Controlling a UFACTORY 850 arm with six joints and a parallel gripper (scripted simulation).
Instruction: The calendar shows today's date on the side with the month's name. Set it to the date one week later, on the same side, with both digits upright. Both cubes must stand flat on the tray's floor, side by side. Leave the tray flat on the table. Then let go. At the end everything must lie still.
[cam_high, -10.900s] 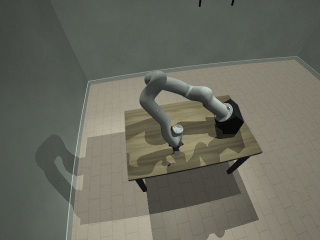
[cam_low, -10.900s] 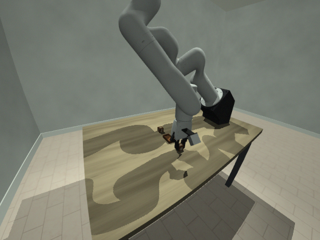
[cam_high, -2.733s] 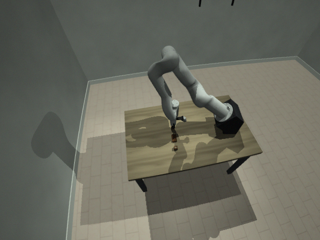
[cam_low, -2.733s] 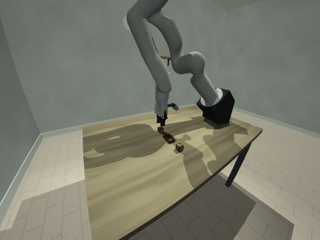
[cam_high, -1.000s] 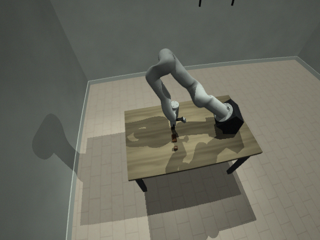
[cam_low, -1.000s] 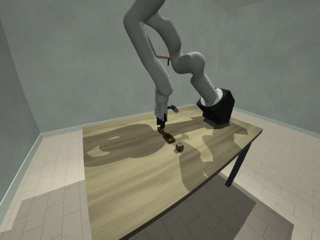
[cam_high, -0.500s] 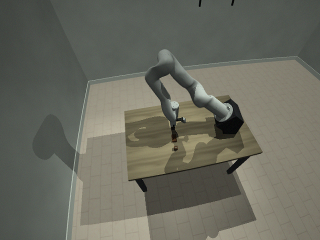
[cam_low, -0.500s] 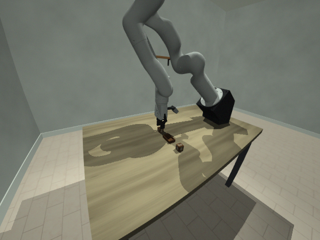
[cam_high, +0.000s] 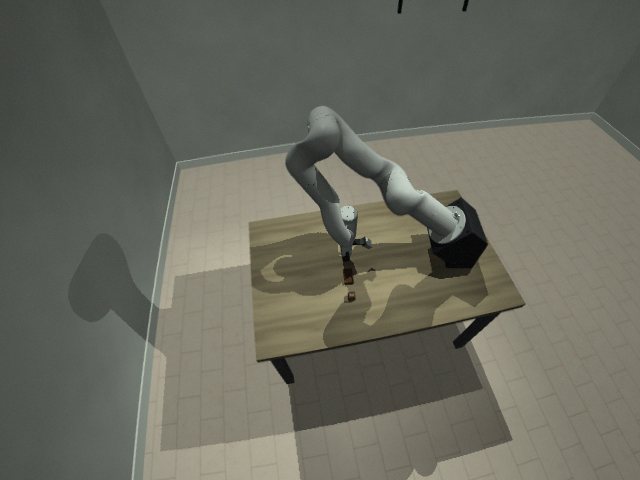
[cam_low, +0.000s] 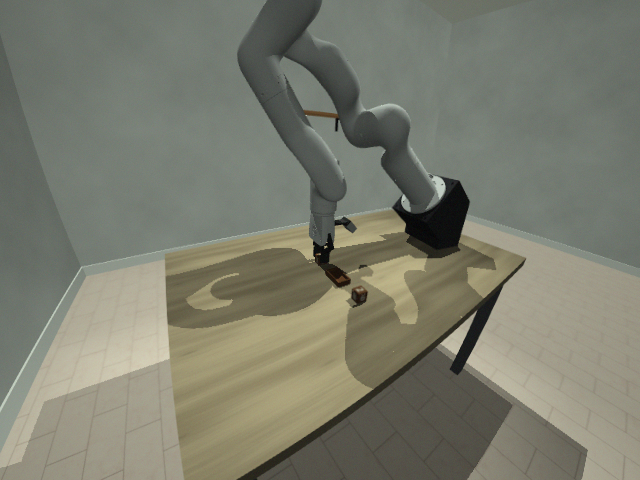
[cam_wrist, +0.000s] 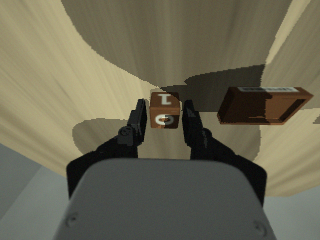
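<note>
Right now my hand is 2 cm above the brown digit cube. From my hand the other things lie so: brown tray (1 cm behind, 11 cm to the left, 2 cm below).
</note>
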